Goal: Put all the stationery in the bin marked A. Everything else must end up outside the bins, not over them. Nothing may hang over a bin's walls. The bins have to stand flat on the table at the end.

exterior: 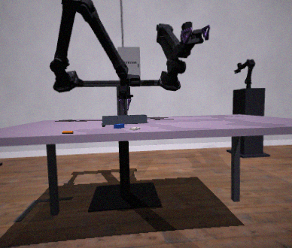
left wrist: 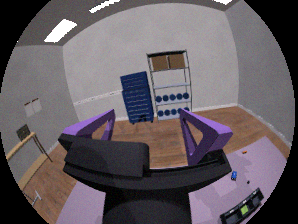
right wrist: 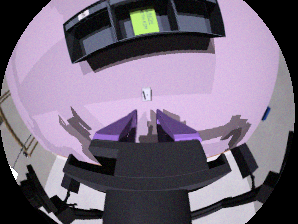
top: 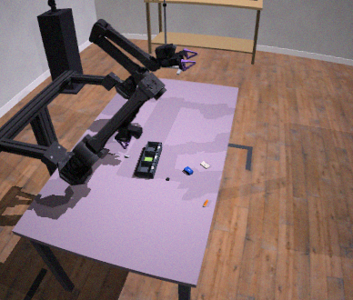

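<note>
The dark bin lies 140 mm ahead of my right hand, 20 mm to the right of it and 60 mm below it. The rest, counted from my right hand: black item 270 mm ahead, 130 mm to the right, 80 mm below; then green item 140 mm ahead, 20 mm to the right, 70 mm below; then blue item 360 mm ahead, 50 mm to the right, 70 mm below.
</note>
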